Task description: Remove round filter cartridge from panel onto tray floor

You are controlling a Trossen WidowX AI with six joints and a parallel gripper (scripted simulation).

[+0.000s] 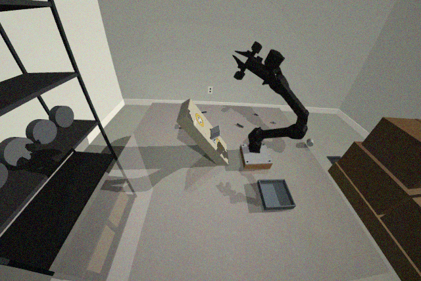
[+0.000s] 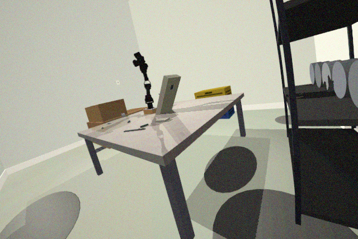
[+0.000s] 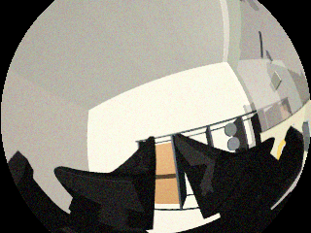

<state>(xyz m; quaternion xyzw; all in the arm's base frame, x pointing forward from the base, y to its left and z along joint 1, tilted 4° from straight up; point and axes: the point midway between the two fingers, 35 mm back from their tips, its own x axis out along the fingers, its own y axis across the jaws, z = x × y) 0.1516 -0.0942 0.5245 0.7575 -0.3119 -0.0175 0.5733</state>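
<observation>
Now: gripper tip 33 cm above the round filter cartridge, 15 cm to the right of it and 15 cm short of it. Round my gripper tip: beige service panel: 41 cm below, 14 cm to the left, 10 cm ahead; grey tray: 57 cm below, 36 cm to the left, 31 cm behind.
</observation>
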